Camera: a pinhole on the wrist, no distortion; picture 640 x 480 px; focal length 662.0 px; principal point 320.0 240.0 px. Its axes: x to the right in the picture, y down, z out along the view. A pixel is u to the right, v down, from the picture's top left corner.
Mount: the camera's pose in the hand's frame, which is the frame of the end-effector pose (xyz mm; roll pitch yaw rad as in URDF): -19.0 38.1 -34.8 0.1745 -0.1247 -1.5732
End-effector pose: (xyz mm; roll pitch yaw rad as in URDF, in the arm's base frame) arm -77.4 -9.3 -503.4 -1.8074 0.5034 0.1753
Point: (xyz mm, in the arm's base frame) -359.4 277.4 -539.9
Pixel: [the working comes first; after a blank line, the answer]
In the camera's frame: 27.1 -92.7 412.3

363 91
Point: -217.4 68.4 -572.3
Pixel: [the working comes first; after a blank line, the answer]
In the camera's frame: -34.6 -27.0 174.0

188 137
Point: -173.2 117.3 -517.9
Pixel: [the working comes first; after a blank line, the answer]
In the camera's frame: 47.7 -5.6 182.6

493 220
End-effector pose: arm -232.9 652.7 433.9 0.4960 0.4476 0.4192
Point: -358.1 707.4 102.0
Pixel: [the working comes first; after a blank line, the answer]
In the camera's frame: 70.9 22.6 -331.7

behind the camera
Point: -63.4 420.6 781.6
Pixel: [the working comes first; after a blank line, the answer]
In the camera's frame: 181.0 2.2 454.7

583 243
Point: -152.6 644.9 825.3
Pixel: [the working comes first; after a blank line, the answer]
In the camera's frame: -59.6 -16.4 410.4

224 214
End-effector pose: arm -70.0 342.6 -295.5 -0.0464 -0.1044 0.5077
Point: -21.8 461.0 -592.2
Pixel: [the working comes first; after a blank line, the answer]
In the camera's frame: -89.0 41.0 -268.8

behind the camera
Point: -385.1 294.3 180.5
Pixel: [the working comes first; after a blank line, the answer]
In the camera's frame: 19.2 -130.5 577.2

342 90
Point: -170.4 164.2 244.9
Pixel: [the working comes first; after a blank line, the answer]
In the camera's frame: 242.5 0.8 567.5

603 241
